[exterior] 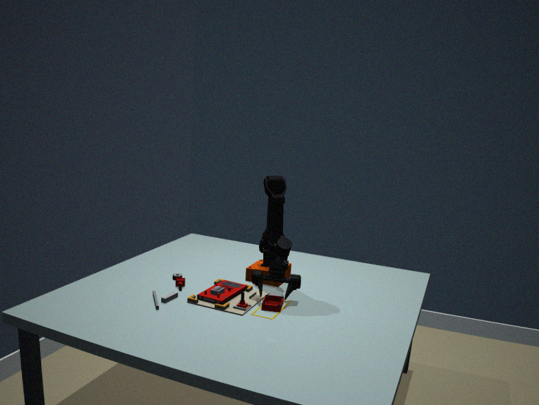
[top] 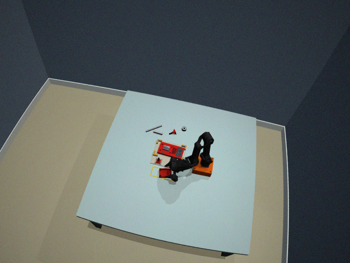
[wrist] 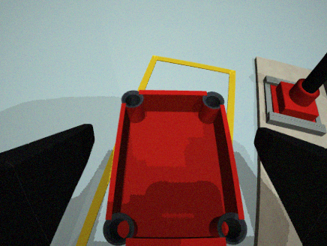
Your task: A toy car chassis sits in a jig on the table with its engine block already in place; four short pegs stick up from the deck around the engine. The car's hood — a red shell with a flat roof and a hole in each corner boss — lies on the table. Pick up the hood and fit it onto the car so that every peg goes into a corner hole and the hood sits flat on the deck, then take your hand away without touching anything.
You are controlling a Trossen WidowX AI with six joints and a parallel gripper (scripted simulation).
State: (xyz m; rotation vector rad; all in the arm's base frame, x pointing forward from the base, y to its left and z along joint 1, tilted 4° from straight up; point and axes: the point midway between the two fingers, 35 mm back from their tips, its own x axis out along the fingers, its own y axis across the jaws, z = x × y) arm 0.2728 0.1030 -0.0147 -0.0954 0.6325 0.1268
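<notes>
Right now the red hood is 3 cm below my gripper tip and 1 cm behind it. The rest, counted from my gripper tip: grey engine block: 21 cm to the right, 2 cm ahead, 1 cm below; thin rod: 41 cm to the right, 15 cm ahead, 3 cm below; beige jig plate: 19 cm to the right, 3 cm below, 1 cm behind.
</notes>
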